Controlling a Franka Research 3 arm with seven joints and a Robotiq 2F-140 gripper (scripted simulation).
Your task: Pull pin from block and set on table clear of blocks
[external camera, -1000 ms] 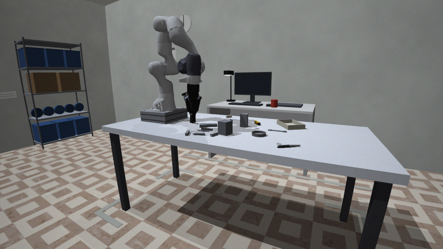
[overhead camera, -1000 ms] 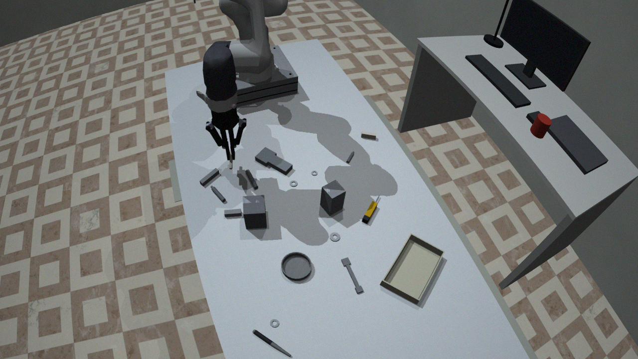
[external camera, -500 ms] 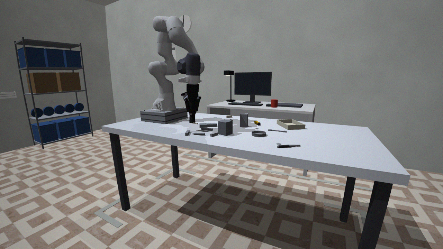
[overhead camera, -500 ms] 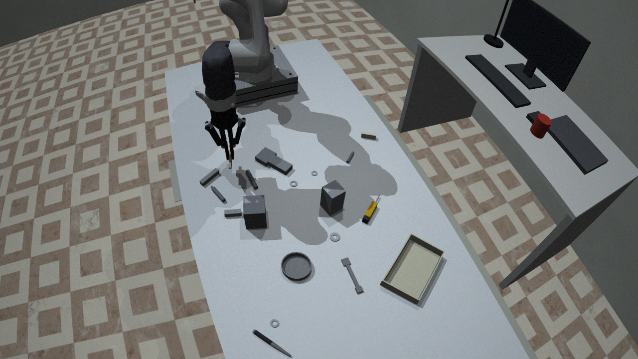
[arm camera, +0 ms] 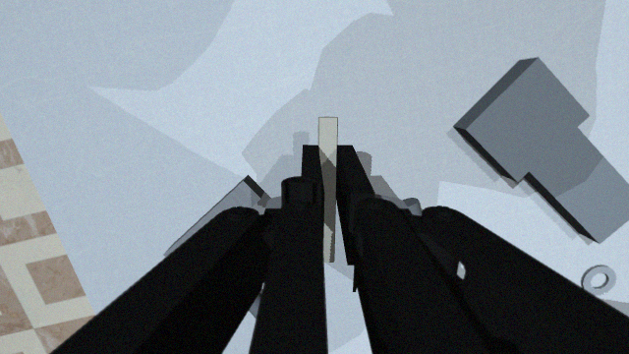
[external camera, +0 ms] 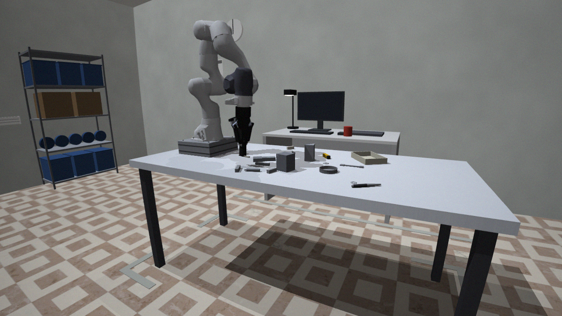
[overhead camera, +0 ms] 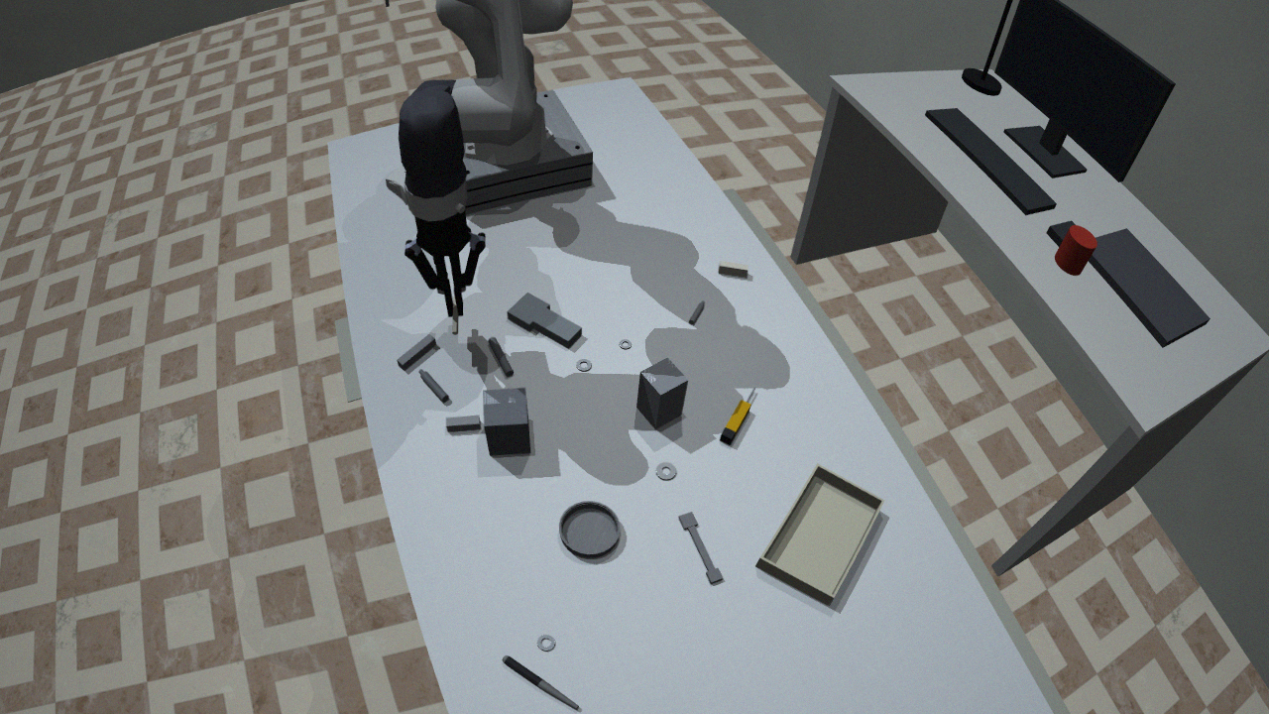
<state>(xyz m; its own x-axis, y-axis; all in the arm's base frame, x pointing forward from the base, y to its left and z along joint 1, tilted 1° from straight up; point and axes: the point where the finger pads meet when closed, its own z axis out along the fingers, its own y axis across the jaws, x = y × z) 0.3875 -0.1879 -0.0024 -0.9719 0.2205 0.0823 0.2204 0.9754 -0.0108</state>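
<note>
Right now my hand is 14 cm to the right of the stepped plate, 8 cm above it and 3 cm short of it. Also, from my hand: dark grey block: 22 cm ahead, 4 cm below, 3 cm to the left; then small grey bar: 19 cm ahead, 8 cm below, 4 cm to the right; then cream pin: 3 cm below, 1 cm ahead.
</note>
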